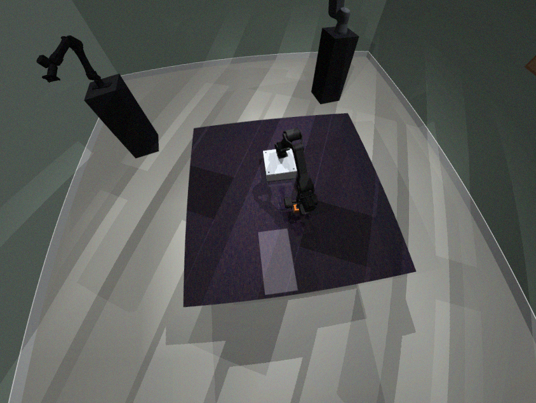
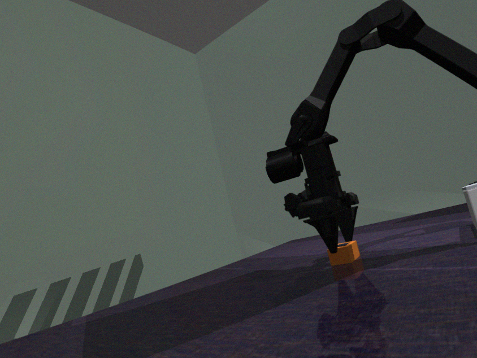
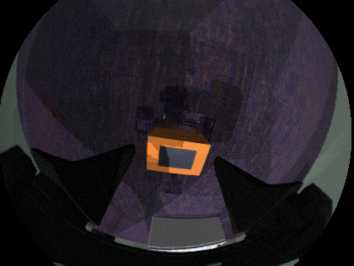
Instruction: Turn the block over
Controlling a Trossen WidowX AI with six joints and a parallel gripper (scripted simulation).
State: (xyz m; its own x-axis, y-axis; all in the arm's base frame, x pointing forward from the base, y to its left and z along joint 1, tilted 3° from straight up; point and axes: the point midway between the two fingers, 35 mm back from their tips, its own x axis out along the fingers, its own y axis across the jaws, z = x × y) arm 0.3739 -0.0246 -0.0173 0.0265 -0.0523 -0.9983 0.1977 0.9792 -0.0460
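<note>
Now: gripper tip right at the block.
</note>
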